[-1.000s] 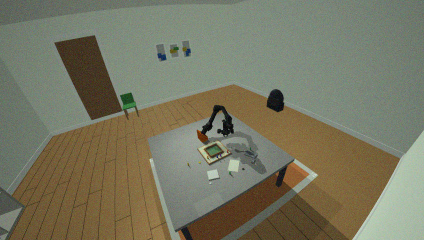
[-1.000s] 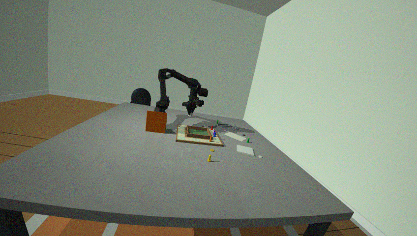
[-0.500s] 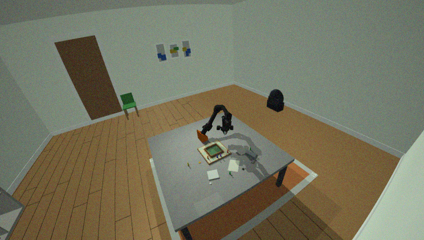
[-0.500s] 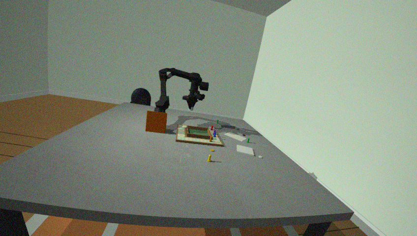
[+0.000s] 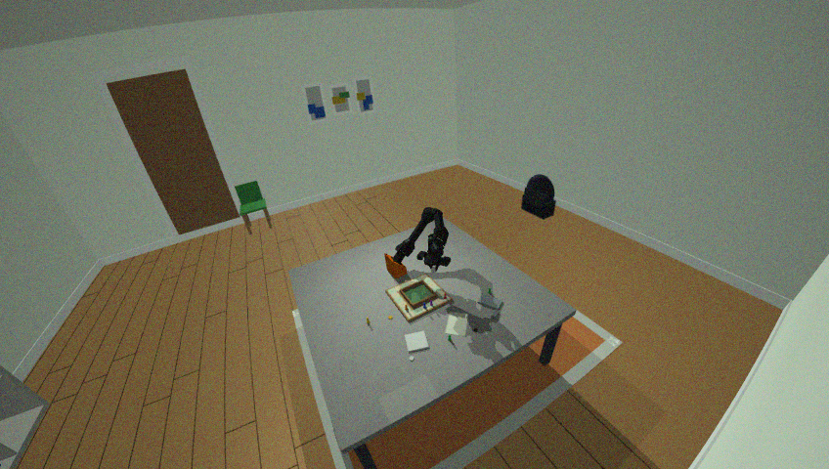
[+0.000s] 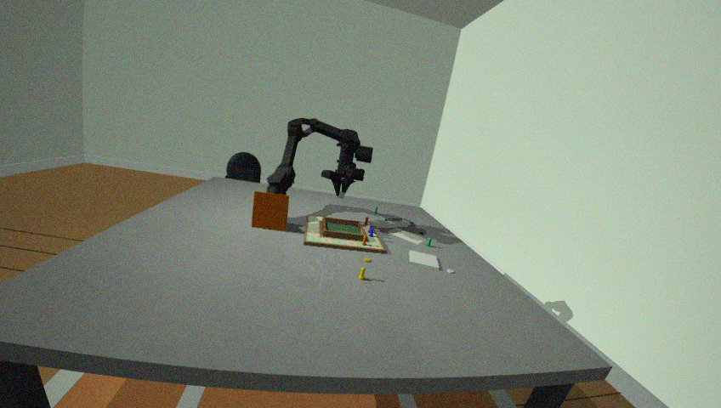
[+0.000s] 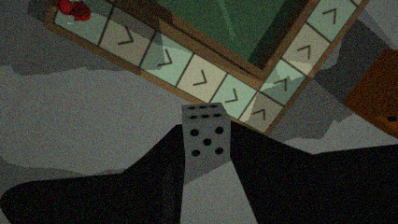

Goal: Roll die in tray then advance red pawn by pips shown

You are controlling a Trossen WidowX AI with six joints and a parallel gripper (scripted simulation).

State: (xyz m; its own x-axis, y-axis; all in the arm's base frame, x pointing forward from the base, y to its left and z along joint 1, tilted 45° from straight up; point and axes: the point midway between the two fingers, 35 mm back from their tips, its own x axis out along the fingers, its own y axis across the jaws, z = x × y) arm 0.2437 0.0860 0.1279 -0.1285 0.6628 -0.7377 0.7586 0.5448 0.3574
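Right now the red pawn is 130 mm ahead of my gripper tip and 90 mm below it. Round my gripper tip: green tray (30 mm ahead, 120 mm to the right, 110 mm below); then purple pawn (140 mm ahead, 90 mm to the right, 90 mm below); then white die (right at my gripper tip).
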